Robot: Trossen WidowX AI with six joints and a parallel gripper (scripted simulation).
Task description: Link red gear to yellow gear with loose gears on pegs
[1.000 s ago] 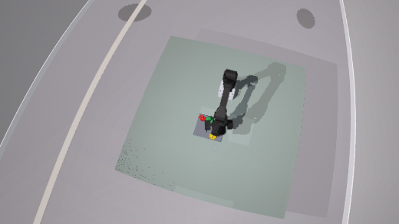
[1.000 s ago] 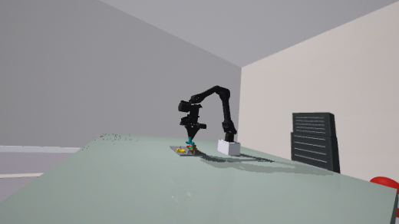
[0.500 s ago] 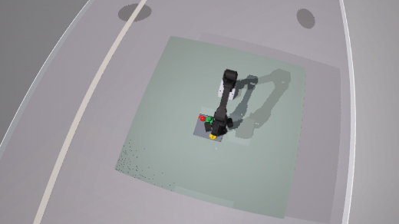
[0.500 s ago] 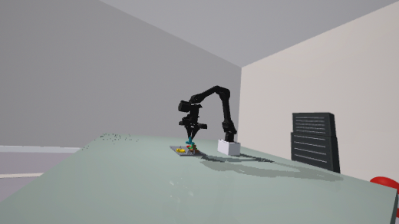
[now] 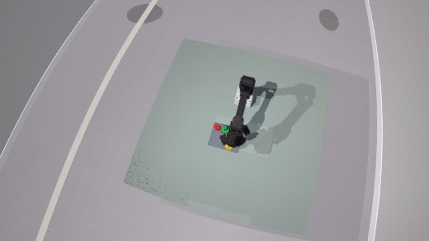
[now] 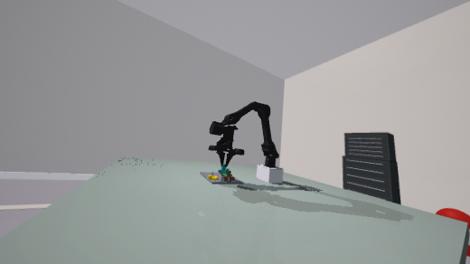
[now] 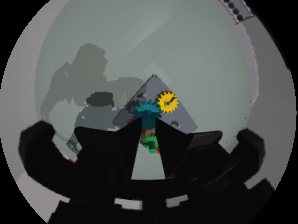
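My gripper tip is now 6 cm above the yellow gear, 4 cm short of it and 3 cm to the left of it. Round my gripper tip: brown gear 5 cm below, 5 cm behind, 2 cm to the right; green gear 8 cm to the right, 8 cm behind, 5 cm below; teal gear 1 cm below.
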